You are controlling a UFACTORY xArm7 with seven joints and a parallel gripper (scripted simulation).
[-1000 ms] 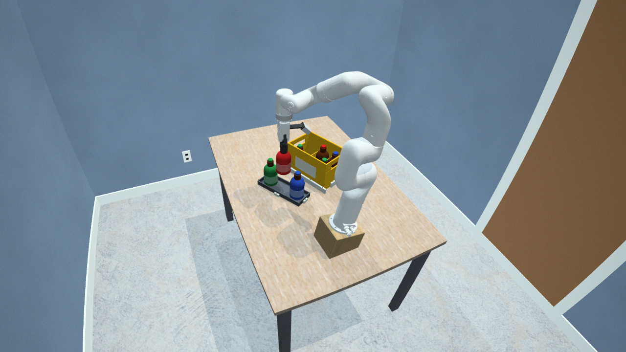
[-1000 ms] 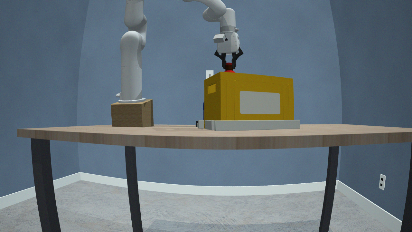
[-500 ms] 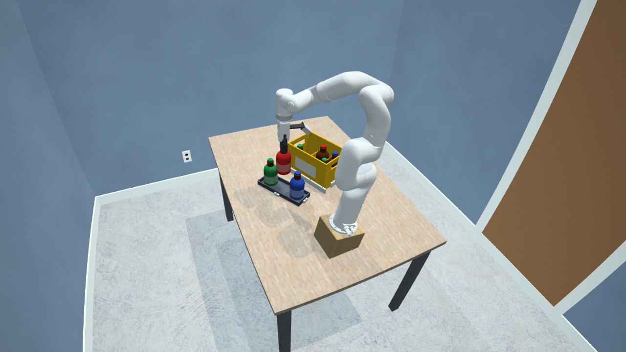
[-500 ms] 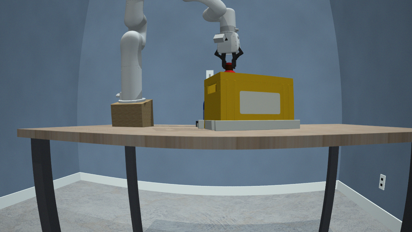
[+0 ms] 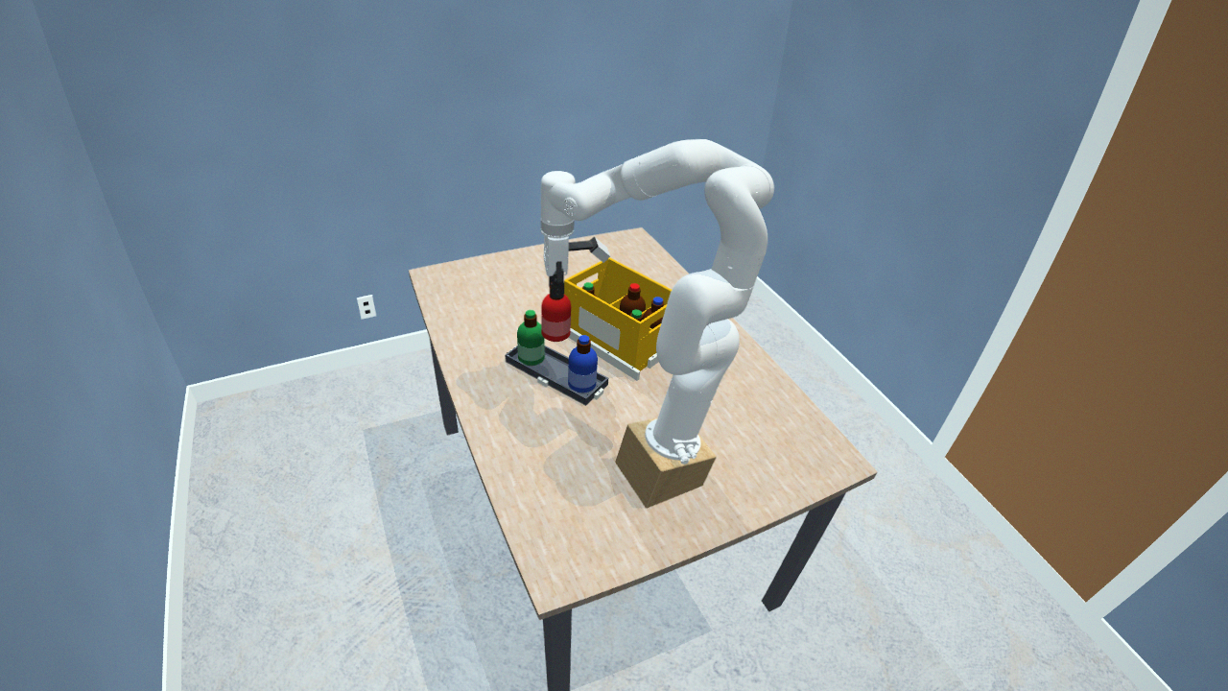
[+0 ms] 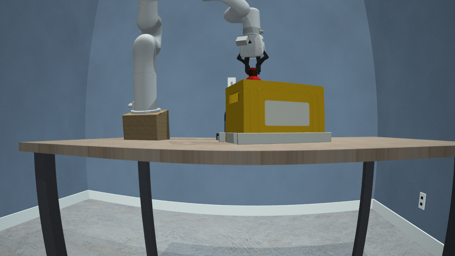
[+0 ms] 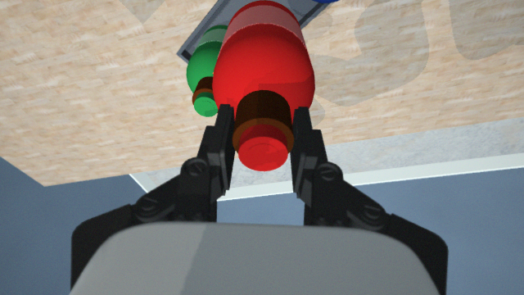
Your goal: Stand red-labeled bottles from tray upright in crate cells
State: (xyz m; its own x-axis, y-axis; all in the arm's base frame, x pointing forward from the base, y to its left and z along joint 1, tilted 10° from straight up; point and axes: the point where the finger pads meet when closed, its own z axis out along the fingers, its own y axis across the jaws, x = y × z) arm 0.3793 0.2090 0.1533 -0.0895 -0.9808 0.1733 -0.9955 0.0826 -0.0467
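Right now the red-labeled bottle is 70 mm below my hand. Also, from my hand: blue bottle (200 mm below, 60 mm to the right, 60 mm behind); green-labeled bottle (200 mm below, 70 mm ahead, 50 mm to the left); dark tray (270 mm below).
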